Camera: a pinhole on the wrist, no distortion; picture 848 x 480 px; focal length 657.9 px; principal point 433.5 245.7 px. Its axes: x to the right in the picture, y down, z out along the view. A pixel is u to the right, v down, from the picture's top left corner.
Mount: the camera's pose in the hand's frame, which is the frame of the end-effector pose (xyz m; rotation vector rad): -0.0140 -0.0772 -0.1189 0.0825 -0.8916 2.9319
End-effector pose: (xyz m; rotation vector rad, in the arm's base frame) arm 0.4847 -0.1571 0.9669 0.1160 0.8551 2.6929
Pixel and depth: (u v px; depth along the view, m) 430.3 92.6 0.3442
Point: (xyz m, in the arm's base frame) 0.5706 0.1170 1.0228
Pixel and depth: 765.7 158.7 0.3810
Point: 0.7692 0.0969 1.0298
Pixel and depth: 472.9 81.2 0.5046
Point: 0.6330 0.2363 1.1265
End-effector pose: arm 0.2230 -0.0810 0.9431 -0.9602 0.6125 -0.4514
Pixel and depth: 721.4 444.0 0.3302
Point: 0.1498 -0.0870 1.3226
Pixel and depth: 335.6 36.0 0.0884
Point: 0.1966 -0.1549 1.0179
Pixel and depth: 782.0 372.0 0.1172
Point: 0.1342 -0.1336 1.0867
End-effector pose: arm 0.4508 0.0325 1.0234 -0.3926 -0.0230 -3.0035
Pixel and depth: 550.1 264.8 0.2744
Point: 0.5047 0.2742 1.1134
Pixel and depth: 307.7 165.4 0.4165
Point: 0.4049 0.3010 1.2849
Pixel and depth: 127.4 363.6 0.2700
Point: 0.3272 0.2952 1.1195
